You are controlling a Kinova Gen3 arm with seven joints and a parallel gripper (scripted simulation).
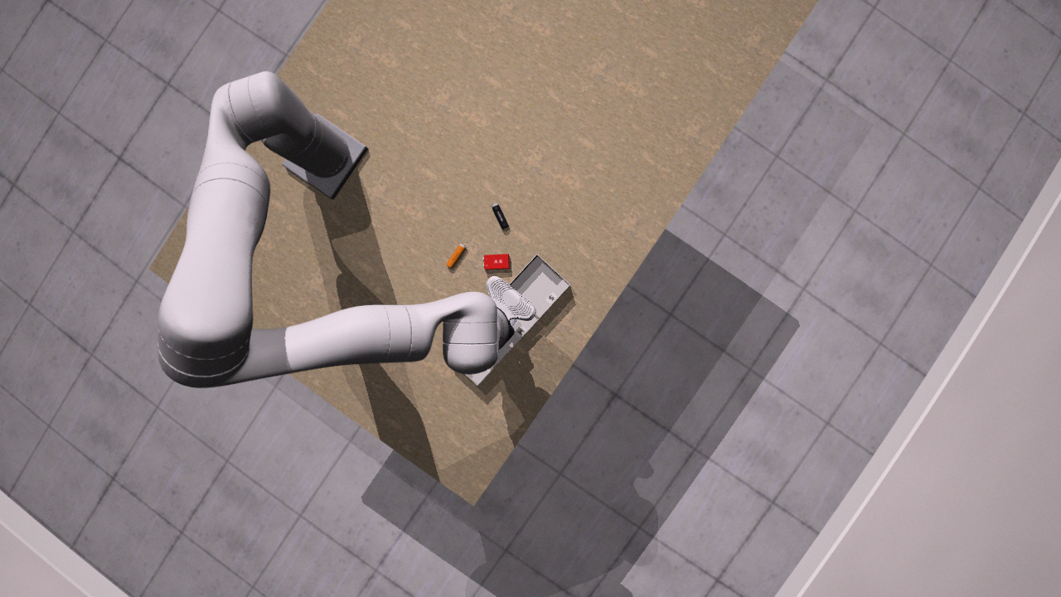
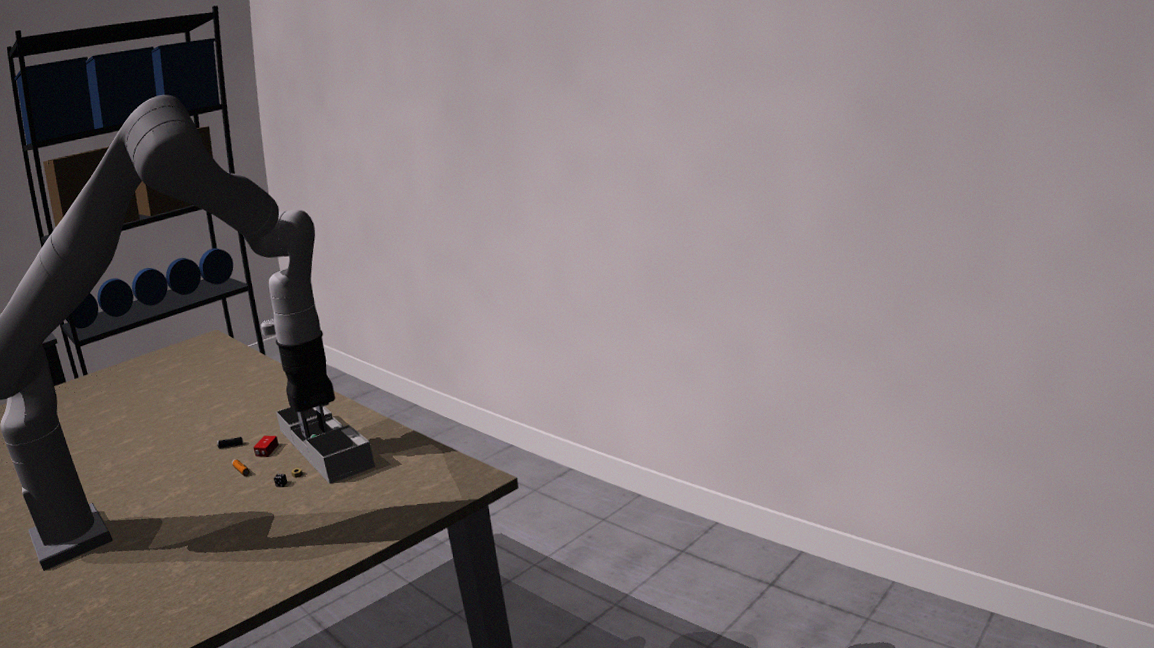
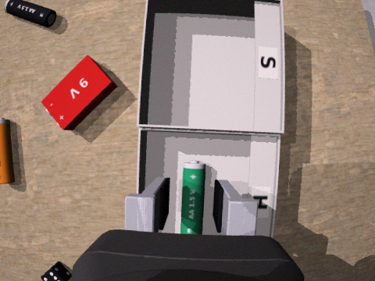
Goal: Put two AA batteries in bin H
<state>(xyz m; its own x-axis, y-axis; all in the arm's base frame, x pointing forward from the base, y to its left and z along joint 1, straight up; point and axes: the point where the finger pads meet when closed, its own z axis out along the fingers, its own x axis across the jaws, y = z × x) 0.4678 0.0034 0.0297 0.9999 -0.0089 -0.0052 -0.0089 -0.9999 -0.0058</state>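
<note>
The bin row lies 1 cm ahead of my hand and 3 cm below it. From my hand the other things lie so: green AA battery (3 cm below); red 9 V battery (9 cm behind, 6 cm to the left, 4 cm below); yellow nut (7 cm behind, 6 cm to the right, 4 cm below).
</note>
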